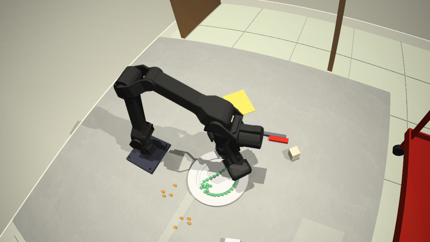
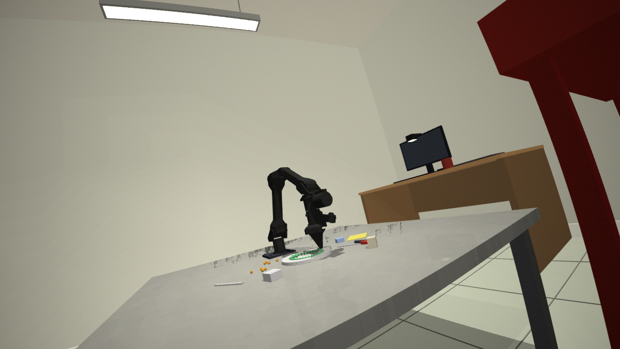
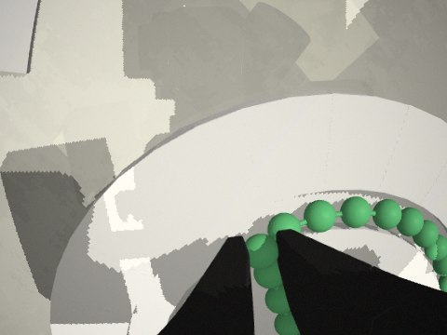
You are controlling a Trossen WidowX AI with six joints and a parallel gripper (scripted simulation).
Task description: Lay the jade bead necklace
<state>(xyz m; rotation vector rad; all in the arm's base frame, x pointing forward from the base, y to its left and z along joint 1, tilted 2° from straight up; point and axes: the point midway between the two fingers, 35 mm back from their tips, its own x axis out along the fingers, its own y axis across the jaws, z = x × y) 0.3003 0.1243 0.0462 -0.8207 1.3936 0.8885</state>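
The inner disc is 6 cm to the right of my gripper tip, 1 cm below it and 1 cm behind it. The rest, counted from my gripper tip: grey sheet (14 cm to the left, 3 cm behind, 2 cm below); then red bar (17 cm to the left, 7 cm ahead, 2 cm below); then bead board (6 cm to the right, 2 cm below, 1 cm behind).
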